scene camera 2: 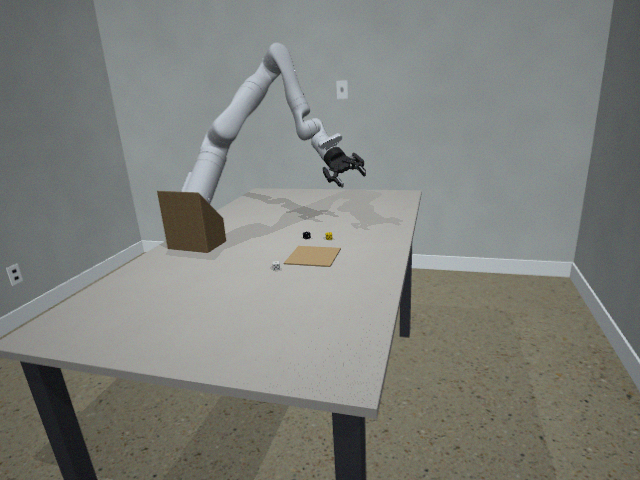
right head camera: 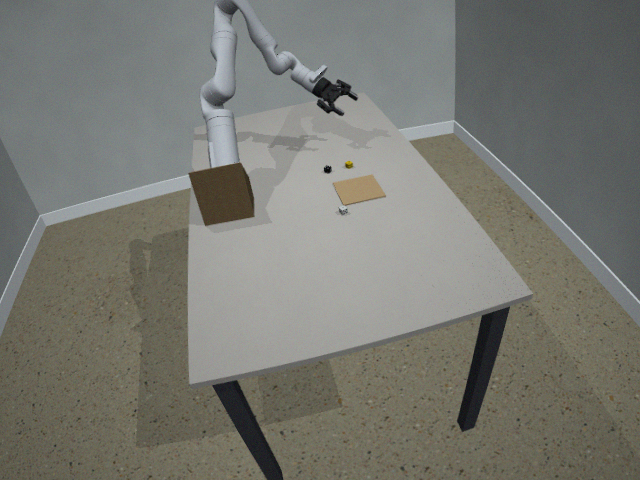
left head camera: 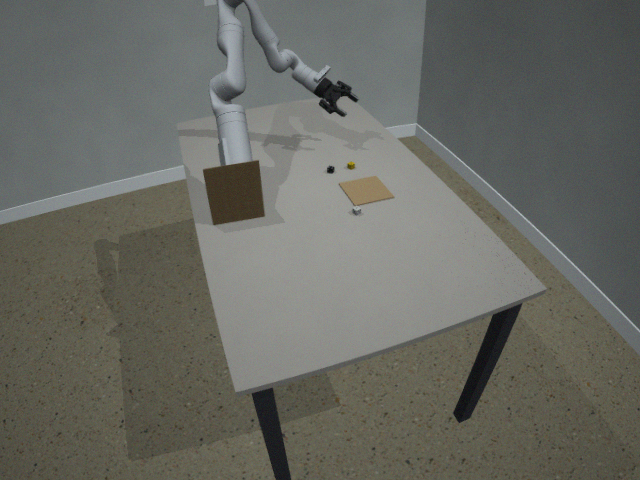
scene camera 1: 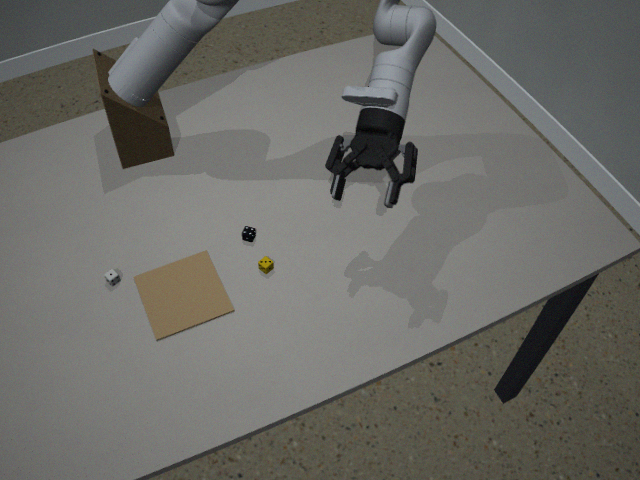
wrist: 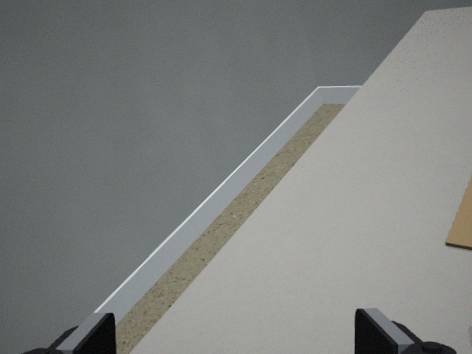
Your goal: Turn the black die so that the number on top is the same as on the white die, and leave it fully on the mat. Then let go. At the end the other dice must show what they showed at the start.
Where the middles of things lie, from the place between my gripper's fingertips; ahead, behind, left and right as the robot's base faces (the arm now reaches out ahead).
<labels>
My hand is 290 mm to the left of the tan mat (scene camera 1: 186,293), 170 mm above it and 100 mm past it.
</labels>
